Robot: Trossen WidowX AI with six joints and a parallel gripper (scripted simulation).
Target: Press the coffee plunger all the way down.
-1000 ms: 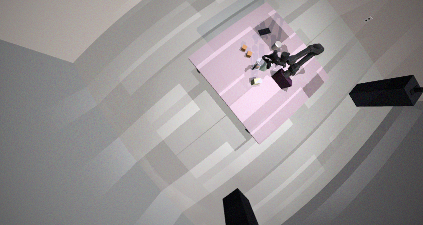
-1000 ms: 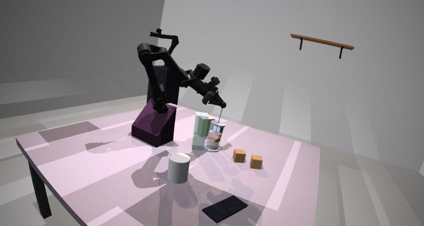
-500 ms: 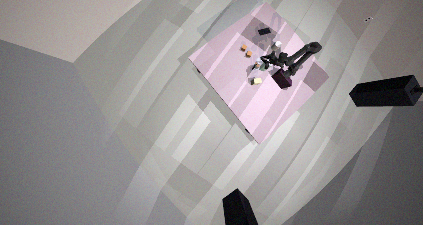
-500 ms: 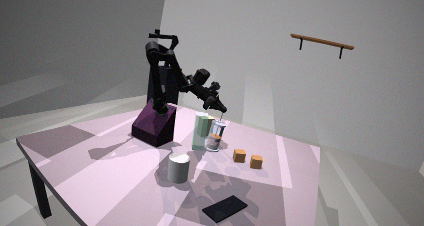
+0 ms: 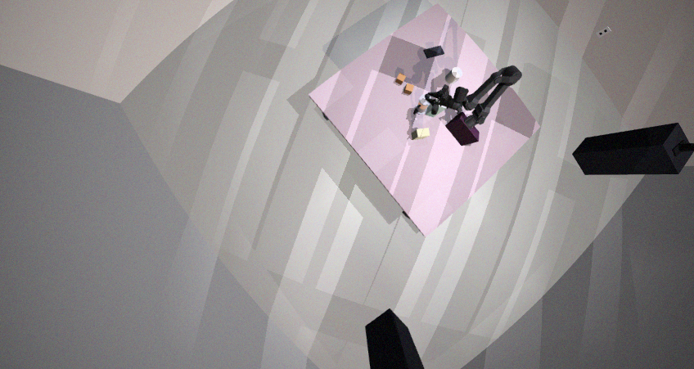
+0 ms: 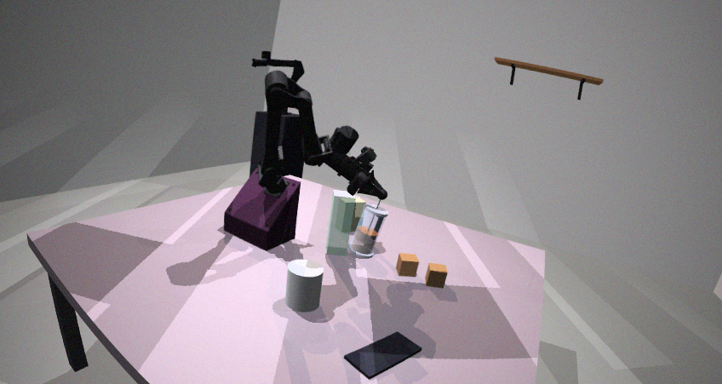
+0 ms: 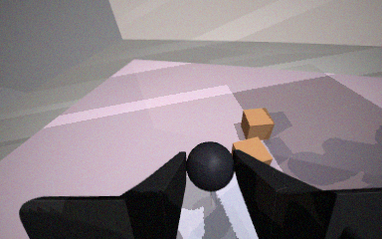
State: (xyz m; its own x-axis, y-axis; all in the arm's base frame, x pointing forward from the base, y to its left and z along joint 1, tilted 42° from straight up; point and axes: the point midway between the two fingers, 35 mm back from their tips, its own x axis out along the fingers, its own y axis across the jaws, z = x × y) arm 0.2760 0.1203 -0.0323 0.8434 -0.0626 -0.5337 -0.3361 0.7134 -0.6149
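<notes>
Right now my gripper tip is 2 cm past the coffee press and 10 cm above it. From my gripper tip the other things lie so: white cylinder: 37 cm to the right, 15 cm below; then dark flat slab: 23 cm ahead, 42 cm to the right, 19 cm below; then pale green block: 10 cm behind, 6 cm to the right, 10 cm below.
</notes>
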